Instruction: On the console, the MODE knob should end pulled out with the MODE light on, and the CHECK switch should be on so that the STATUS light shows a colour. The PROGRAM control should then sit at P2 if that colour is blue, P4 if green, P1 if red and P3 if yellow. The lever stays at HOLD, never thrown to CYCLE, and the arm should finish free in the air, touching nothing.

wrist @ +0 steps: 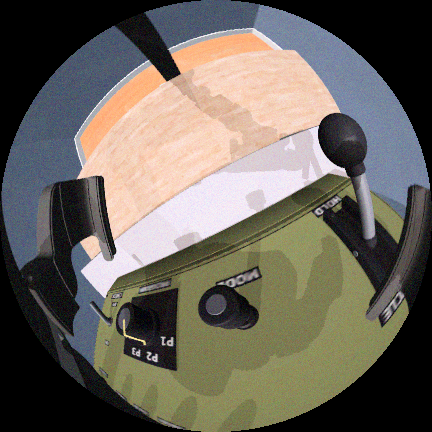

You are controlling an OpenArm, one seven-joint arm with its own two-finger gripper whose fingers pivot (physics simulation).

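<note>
The olive console (280, 350) fills the lower part of the wrist view. The black MODE knob (217, 305) stands out from the panel below its label; no MODE light can be made out. The black PROGRAM knob (132, 317) is at the lower left; its yellow pointer line ends near P3 and P2, and I cannot tell which. The small metal CHECK switch (101, 313) sticks out at the console's left edge; its state is unclear. The STATUS light does not show. The ball-topped lever (367, 205) leans toward the HOLD end. My gripper (216, 240) is open and empty, its fingers wide apart above the console.
A white surface (215, 200) and a light wooden table top (165, 145) lie beyond the console. An orange, grey-edged panel (225, 47) is behind them. A dark post (150, 45) rises at the top left. The right finger overlaps the CYCLE label in view. Arm shadows fall across the console.
</note>
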